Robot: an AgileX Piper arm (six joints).
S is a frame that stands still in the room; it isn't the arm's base.
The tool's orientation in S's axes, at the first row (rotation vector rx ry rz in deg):
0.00, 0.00, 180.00
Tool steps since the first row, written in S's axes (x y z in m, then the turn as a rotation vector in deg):
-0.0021, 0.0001, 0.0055, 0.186, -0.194, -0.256
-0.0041, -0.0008, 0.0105, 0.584, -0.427, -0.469
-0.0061, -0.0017, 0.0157, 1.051, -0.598, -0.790
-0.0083, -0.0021, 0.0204, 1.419, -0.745, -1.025
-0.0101, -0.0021, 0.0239, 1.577, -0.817, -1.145
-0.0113, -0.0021, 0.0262, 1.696, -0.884, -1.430
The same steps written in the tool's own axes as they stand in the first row. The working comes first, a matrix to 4 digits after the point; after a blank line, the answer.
The tool's axes in the first row as the columns of a matrix, in S's axes (used below as rounded here):
-1.0000, 0.0000, 0.0000
0.0000, -1.0000, 0.0000
0.0000, 0.0000, 1.0000

0.0021, -0.0001, 0.0055, -0.186, 0.194, -0.256
0.0041, 0.0008, 0.0105, -0.584, 0.427, -0.469
0.0061, 0.0017, 0.0157, -1.051, 0.598, -0.790
0.0083, 0.0021, 0.0204, -1.419, 0.745, -1.025
0.0101, 0.0021, 0.0239, -1.577, 0.817, -1.145
0.0113, 0.0021, 0.0262, -1.696, 0.884, -1.430

